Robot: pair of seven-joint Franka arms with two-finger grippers.
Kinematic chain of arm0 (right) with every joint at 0, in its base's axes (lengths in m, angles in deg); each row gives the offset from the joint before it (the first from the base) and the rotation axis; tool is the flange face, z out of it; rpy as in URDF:
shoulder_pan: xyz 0 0 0.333 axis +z
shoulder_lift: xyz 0 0 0 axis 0.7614 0.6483 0
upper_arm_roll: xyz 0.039 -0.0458 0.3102 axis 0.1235 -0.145 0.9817
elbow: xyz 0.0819 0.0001 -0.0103 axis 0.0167 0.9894 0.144
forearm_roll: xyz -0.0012 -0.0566 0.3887 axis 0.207 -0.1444 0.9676
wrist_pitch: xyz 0 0 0 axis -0.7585 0.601 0.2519
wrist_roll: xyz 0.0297 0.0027 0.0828 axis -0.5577 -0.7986 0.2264
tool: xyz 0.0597 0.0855 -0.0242 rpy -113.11 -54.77 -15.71
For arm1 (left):
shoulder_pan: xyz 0 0 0.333 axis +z
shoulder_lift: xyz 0 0 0 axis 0.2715 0.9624 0
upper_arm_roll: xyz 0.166 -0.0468 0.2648 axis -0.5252 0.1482 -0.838
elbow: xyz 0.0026 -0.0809 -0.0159 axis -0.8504 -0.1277 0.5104
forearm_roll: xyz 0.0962 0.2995 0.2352 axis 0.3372 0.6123 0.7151
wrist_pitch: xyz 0 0 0 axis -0.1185 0.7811 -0.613
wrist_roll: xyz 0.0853 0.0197 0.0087 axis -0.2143 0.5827 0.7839
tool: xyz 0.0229 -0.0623 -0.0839 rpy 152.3 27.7 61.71
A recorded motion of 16 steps. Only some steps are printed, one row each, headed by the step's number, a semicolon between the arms.
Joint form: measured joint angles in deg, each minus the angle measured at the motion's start. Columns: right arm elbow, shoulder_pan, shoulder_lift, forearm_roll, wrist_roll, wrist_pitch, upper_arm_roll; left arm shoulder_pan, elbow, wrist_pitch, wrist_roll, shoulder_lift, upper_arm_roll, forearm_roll.
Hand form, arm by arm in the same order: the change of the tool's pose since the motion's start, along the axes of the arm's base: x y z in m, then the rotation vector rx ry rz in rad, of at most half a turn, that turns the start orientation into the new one. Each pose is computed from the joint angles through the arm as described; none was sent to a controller.
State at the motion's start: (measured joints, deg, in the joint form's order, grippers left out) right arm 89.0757 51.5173 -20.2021 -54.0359 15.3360 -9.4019 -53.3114; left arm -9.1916 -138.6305 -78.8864 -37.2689 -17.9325 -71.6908 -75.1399
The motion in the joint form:
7: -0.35 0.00 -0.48 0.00 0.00 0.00 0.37; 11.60 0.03 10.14 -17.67 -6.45 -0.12 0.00
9: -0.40 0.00 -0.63 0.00 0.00 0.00 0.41; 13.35 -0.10 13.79 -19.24 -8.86 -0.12 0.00
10: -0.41 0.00 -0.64 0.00 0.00 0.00 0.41; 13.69 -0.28 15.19 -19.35 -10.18 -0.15 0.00
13: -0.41 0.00 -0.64 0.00 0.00 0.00 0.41; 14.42 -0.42 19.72 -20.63 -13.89 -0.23 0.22
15: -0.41 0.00 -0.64 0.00 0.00 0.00 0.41; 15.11 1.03 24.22 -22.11 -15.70 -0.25 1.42
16: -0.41 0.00 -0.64 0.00 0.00 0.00 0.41; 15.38 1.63 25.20 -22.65 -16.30 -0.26 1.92
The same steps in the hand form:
7: -0.0028 0.0034 0.0070 -0.0010 -0.0145 0.0063; 0.0018 0.1335 0.0549 0.0197 0.0449 -0.1117
9: -0.0037 0.0037 0.0087 -0.0011 -0.0180 0.0070; -0.0106 0.1544 0.0736 0.0198 0.0675 -0.1120
10: -0.0038 0.0037 0.0089 -0.0011 -0.0184 0.0070; -0.0180 0.1595 0.0836 0.0190 0.0721 -0.1088
13: -0.0038 0.0037 0.0089 -0.0011 -0.0184 0.0070; -0.0412 0.1718 0.1129 0.0208 0.0874 -0.1216
15: -0.0038 0.0037 0.0089 -0.0011 -0.0184 0.0070; -0.0562 0.1831 0.1357 0.0411 0.1065 -0.1384
16: -0.0038 0.0037 0.0089 -0.0011 -0.0184 0.0070; -0.0603 0.1874 0.1448 0.0488 0.1018 -0.1428

